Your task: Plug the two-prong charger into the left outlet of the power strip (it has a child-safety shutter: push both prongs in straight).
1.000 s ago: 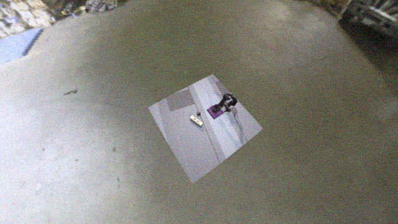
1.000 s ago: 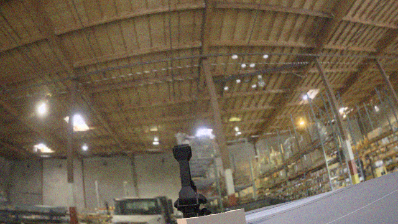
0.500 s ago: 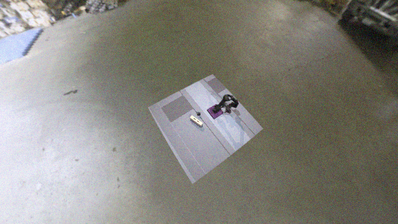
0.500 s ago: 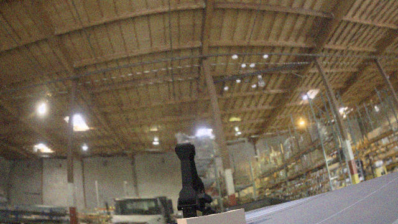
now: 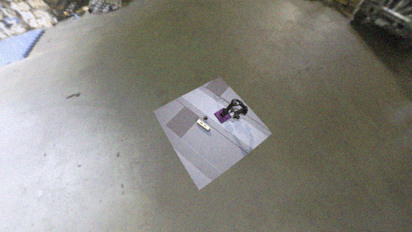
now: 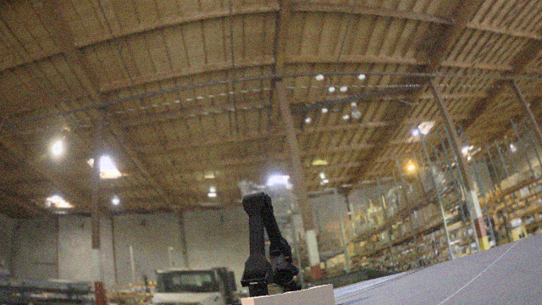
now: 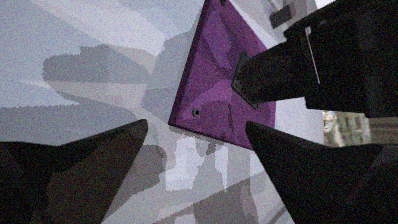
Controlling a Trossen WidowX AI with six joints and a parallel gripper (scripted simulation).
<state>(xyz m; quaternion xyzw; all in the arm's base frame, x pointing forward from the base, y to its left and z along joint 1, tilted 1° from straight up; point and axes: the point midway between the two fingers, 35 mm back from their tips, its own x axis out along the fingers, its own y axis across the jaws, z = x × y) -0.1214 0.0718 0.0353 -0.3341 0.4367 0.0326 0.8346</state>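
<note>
My gripper tip is 370 mm short of the two-prong charger, 130 mm to the left of it and 10 mm above it.
</note>
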